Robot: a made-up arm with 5 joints.
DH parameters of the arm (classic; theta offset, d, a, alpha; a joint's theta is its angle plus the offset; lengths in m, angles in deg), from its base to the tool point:
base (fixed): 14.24 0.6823 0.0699 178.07
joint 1: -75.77 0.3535 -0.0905 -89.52
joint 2: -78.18 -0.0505 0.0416 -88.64
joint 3: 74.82 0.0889 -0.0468 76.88
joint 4: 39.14 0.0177 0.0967 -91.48
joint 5: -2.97 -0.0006 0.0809 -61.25
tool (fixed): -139.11 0.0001 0 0
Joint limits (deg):
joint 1: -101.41..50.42
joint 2: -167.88..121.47
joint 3: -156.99..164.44
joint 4: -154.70..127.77
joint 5: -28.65..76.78
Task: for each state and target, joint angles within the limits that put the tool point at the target. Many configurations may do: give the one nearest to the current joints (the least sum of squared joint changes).
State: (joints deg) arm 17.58 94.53 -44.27 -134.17 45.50
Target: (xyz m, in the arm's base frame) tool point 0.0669 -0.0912 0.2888
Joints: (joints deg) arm 2.74 97.87 -10.72 -140.90 76.78
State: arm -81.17 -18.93 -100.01 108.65 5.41
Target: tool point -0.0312 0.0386 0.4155
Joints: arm -79.02 -40.07 -60.84 127.77 5.79
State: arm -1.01 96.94 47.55 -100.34 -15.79
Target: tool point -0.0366 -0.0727 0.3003
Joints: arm -23.11 93.59 56.05 -95.00 -2.28
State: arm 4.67 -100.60 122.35 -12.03 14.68
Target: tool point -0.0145 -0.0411 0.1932
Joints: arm -1.81 -115.47 94.43 -30.14 -0.06
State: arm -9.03 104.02 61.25 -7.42 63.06
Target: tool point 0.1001 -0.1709 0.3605
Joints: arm -21.97 115.96 73.79 -39.47 74.96
